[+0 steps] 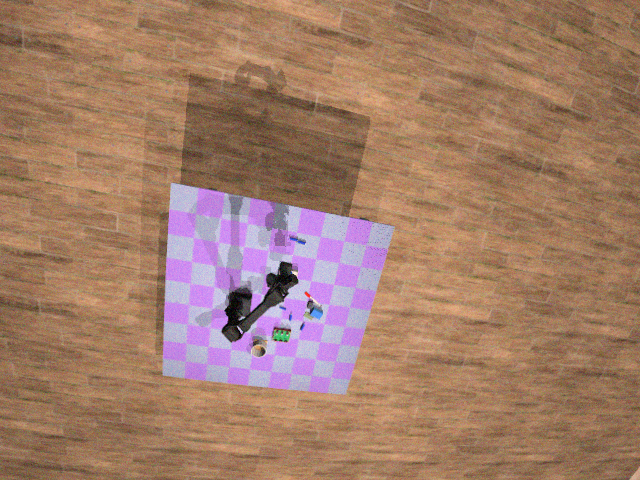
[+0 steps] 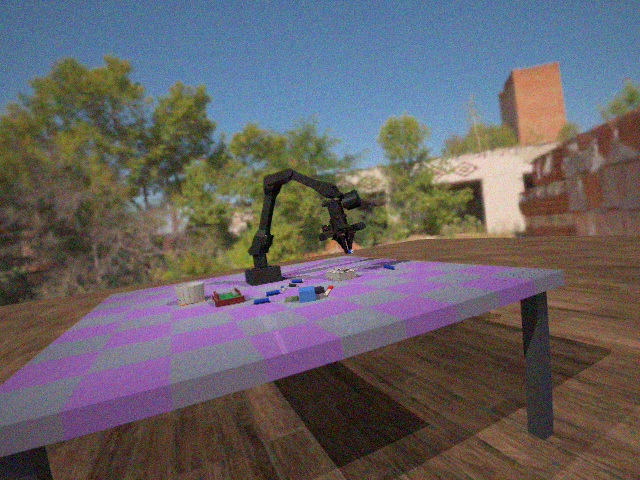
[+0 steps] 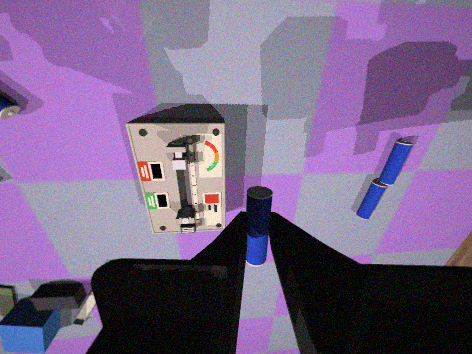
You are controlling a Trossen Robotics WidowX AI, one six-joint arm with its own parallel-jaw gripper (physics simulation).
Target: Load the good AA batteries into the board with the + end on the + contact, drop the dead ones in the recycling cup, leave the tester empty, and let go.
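Frame: origin at the arm's base, x ahead, y left, z up, level; metres.
Where they show: gripper, fingertip midpoint: [image 1: 287, 271] [image 2: 348, 252] [image 3: 257, 218]; arm's base, link origin: [image 1: 237, 306] [image 2: 261, 267].
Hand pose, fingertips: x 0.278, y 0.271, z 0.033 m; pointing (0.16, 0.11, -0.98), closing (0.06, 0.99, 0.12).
Things, the pixels of their top centre, and the offset from my fingertips.
- blue AA battery, top centre: [image 3: 260, 239] 0.012 m up, 0.005 m ahead, 0.001 m right
- beige tester, top centre: [image 3: 181, 194] [image 2: 339, 266] 0.048 m down, 0.007 m ahead, 0.054 m right
- green board with red walls, top centre: [image 2: 226, 290] [image 1: 281, 337] 0.053 m down, 0.009 m ahead, 0.483 m right
- pale recycling cup, top centre: [image 2: 189, 284] [image 1: 258, 351] 0.031 m down, 0.127 m back, 0.581 m right
- blue block, top centre: [image 3: 22, 340] [image 2: 306, 288] [image 1: 316, 314] 0.061 m down, 0.215 m ahead, 0.298 m right
- dark block, top centre: [image 3: 55, 303] 0.074 m down, 0.167 m ahead, 0.246 m right
- olive block, top centre: [image 2: 291, 298] 0.088 m down, 0.170 m ahead, 0.330 m right
- white stick, top centre: [image 3: 93, 299] [image 2: 327, 289] [image 1: 313, 300] 0.083 m down, 0.182 m ahead, 0.210 m right
My gripper [image 2: 349, 250] [image 3: 257, 218] is shut on a blue AA battery [image 3: 257, 250] with a dark end, held above the table beside the tester. The beige tester [image 2: 338, 277] [image 3: 170, 186] has a dial and a slot; no battery shows in the slot. Two blue batteries [image 3: 395, 162] [image 3: 371, 200] lie end to end beyond the gripper. Three more [image 1: 282, 307] [image 1: 290, 316] [image 1: 302, 326] lie between the arm and the blue block. The green board with red walls [image 1: 281, 334] [image 2: 230, 301] stands beside the pale recycling cup [image 2: 190, 293]. Battery polarity is too small to tell.
A blue block [image 1: 316, 312] [image 2: 307, 293] [image 3: 27, 336] stands near a dark block [image 3: 58, 295] and an olive block [image 2: 292, 299] [image 3: 7, 299]. A red and white stick [image 1: 307, 293] [image 2: 329, 289] lies beside them. The arm's base [image 2: 262, 275] stands behind the board.
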